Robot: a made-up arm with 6 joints.
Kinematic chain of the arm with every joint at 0, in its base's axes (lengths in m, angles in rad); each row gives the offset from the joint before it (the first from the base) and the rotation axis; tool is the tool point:
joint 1: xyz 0 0 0.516 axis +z
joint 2: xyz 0.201 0 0 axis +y
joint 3: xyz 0 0 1.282 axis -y
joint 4: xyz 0 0 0.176 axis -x
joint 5: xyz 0.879 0 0 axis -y
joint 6: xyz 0.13 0 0 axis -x
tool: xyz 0 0 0
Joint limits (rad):
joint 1: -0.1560..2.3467
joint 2: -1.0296..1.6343
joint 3: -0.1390..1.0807
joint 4: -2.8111..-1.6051
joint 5: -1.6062..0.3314
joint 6: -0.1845..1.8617
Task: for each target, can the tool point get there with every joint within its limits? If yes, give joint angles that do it. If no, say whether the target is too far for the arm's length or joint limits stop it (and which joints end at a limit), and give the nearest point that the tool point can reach.
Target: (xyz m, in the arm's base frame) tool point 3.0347 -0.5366 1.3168
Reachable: no: too far | nearest point 2.3753 -0.3603 1.1281 | short by 0.708 m
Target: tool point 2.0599 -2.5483 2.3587
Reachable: no: too far | nearest point 1.0188 -1.2603 1.8815 | short by 1.724 m
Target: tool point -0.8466 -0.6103 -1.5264
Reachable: no: joint limits stop it (at a limit: joint 1, joint 2, joint 3, joint 4) | nearest point -1.0771 0.9855 -0.5637 | short by 1.878 m
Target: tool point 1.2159 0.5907 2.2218
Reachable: yes | joints 0.4295 0.1817 0.4120 -2.5672 -0.4501 0.8869
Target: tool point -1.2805 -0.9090 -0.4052
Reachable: no: joint limits stop it (at a limit: joint 1, joint 2, joint 3, joint 4) | nearest point -1.1265 0.9640 -0.4787 | short by 1.881 m
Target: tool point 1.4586 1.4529 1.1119
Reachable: yes | joints 0.7617 0.7776 0.2104 -2.5779 -0.6994 0.1299
